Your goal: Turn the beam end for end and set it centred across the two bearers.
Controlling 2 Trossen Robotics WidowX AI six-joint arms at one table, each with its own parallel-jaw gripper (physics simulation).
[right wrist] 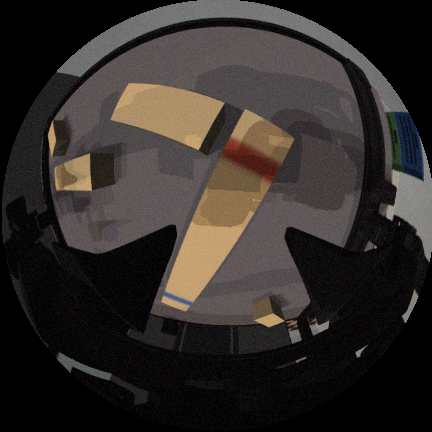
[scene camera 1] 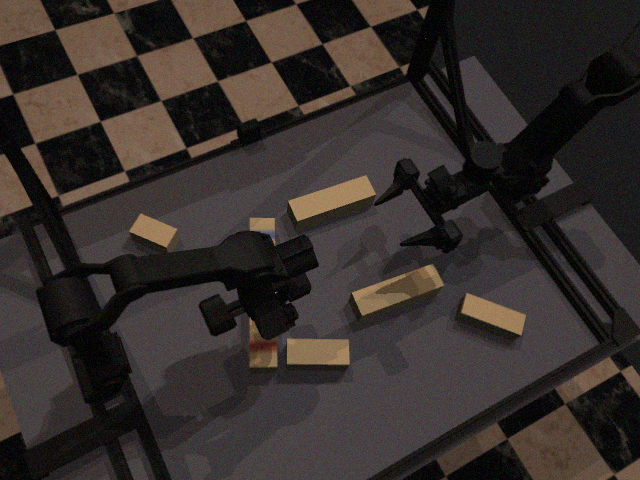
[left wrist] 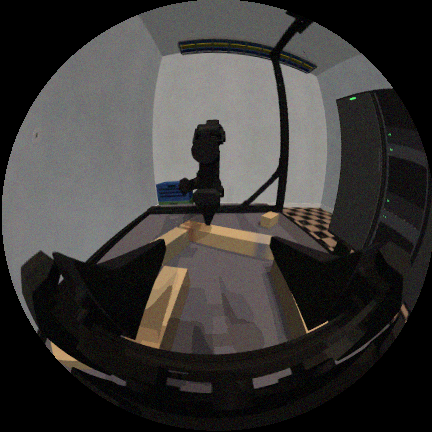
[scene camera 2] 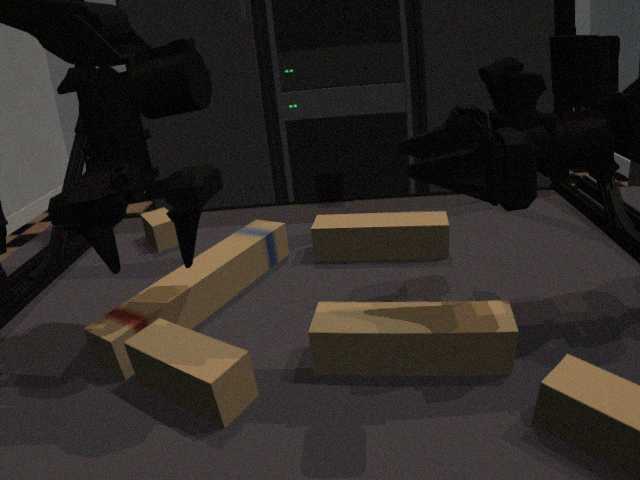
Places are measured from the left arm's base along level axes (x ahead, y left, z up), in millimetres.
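Pixels of known places: left gripper, fingertip midpoint: (scene camera 1: 387,224) (left wrist: 218,243) (scene camera 2: 403,158); right gripper, fingertip midpoint: (right wrist: 232,231) (left wrist: 208,219) (scene camera 2: 151,269); left arm's base, origin of the base link: (right wrist: 50,215) (scene camera 1: 512,189); right arm's base, origin of the base link: (right wrist: 368,223) (scene camera 1: 105,382).
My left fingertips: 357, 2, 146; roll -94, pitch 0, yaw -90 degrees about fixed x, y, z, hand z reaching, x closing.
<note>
For each thing: its top centre in the pictures, then the offset to it from my left fingertips, as dx, dy, dz.
- beam, middle of its top: (right wrist: 200,256) (scene camera 2: 196,268) (scene camera 1: 262,288) (left wrist: 224,230) +238, -28, -118
- far bearer, middle of its top: (scene camera 2: 380,219) (left wrist: 301,286) (scene camera 1: 332,197) +21, -144, -118
- short block, middle of its top: (scene camera 2: 181,347) (right wrist: 155,106) (scene camera 1: 318,351) (left wrist: 168,236) +202, +129, -115
The beam (scene camera 1: 263,359) (scene camera 2: 222,273) (left wrist: 230,239) (right wrist: 215,220) lies flat on the table, its red band near the front and blue band at the far end; the right arm hides its middle in scene camera 1. The two bearers lie roughly parallel, apart from the beam: the far bearer (scene camera 1: 331,200) (scene camera 2: 379,245) and near bearer (scene camera 1: 372,302) (scene camera 2: 413,353) (left wrist: 165,300). My right gripper (scene camera 2: 152,268) (right wrist: 232,231) is open, pointing down above the beam, a finger toward either side. My left gripper (scene camera 1: 389,223) (scene camera 2: 406,160) (left wrist: 218,243) is open and empty, raised right of the bearers.
A short block (scene camera 1: 317,352) (scene camera 2: 191,351) (right wrist: 170,115) lies close beside the beam's red end, across a narrow gap. Loose blocks also lie at the far left (scene camera 1: 149,229) (left wrist: 270,219) and right (scene camera 1: 492,314) (scene camera 2: 594,397). Dark frame rails border the table.
</note>
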